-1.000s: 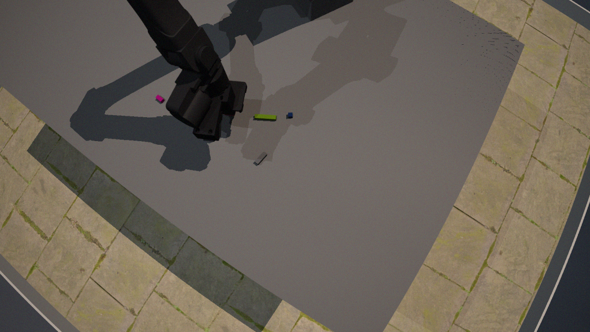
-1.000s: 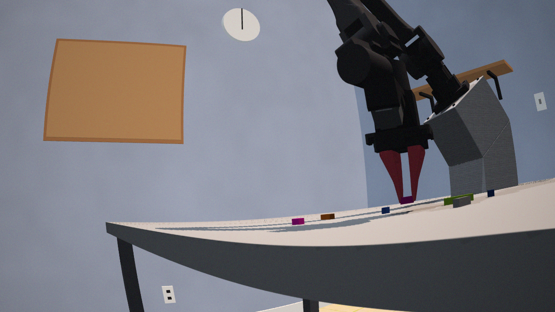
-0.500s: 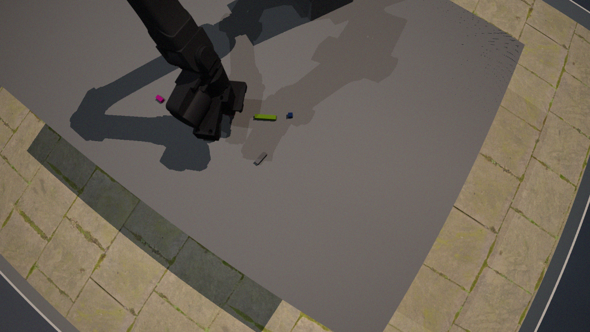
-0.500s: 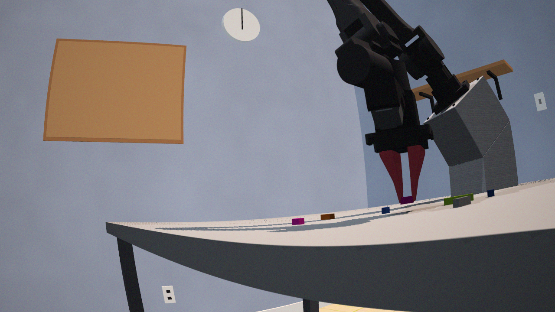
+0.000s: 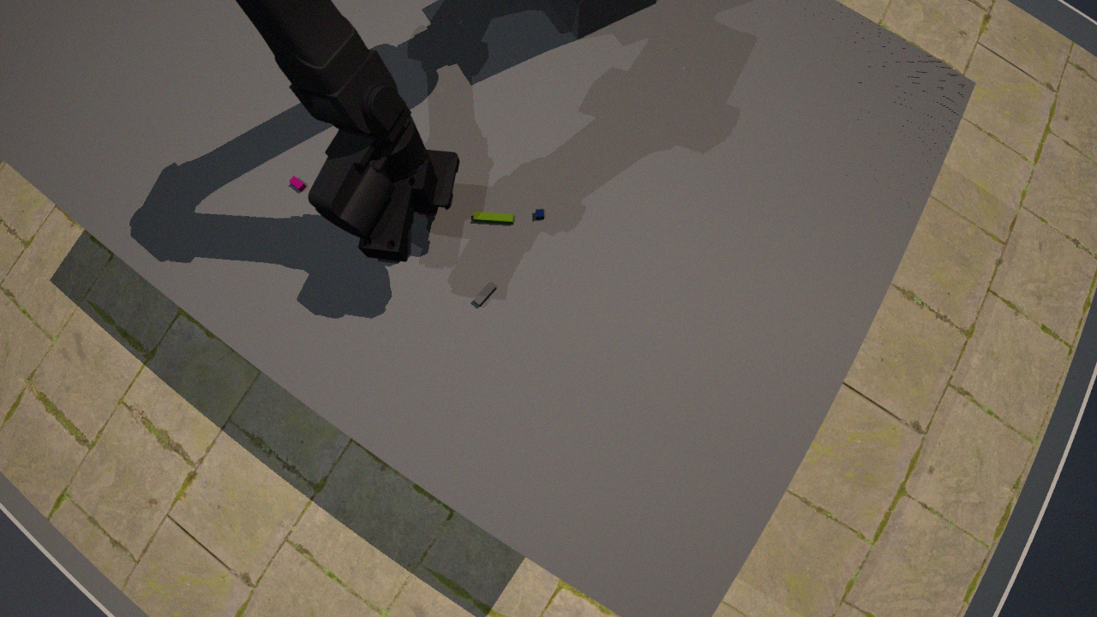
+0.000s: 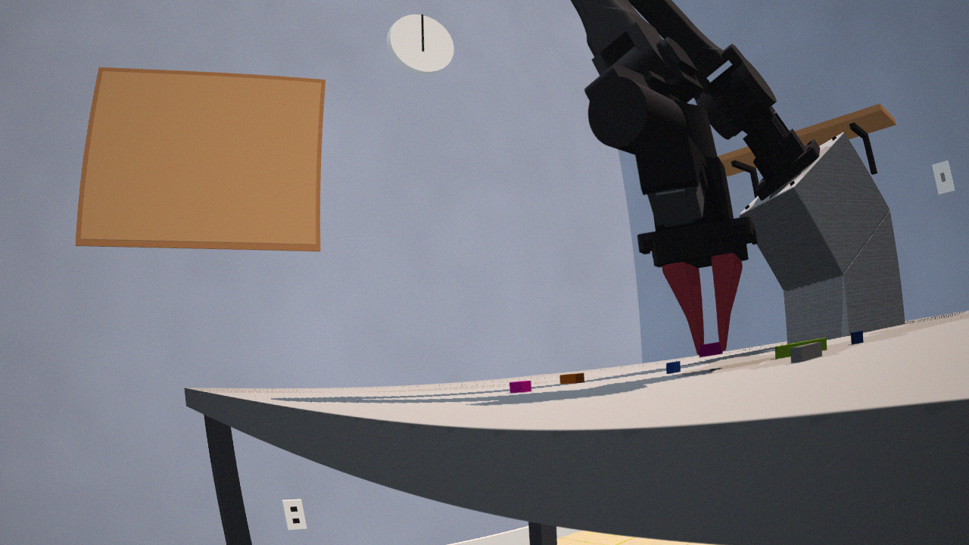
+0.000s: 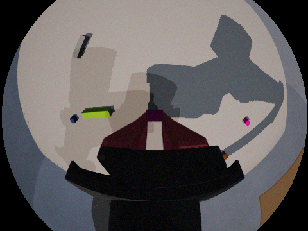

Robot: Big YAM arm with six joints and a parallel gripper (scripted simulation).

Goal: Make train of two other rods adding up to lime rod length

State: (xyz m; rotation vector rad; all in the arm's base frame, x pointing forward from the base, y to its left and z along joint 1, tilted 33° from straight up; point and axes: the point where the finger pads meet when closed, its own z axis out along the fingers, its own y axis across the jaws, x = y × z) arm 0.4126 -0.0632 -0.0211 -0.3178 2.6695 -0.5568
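My hand is 90 mm short of the grey rod, 100 mm to the right of it and 20 mm above it. From my hand the other things lie so: lime rod 10 mm behind, 80 mm to the left, 20 mm below; then orange rod 100 mm behind, 200 mm to the right, 20 mm below.
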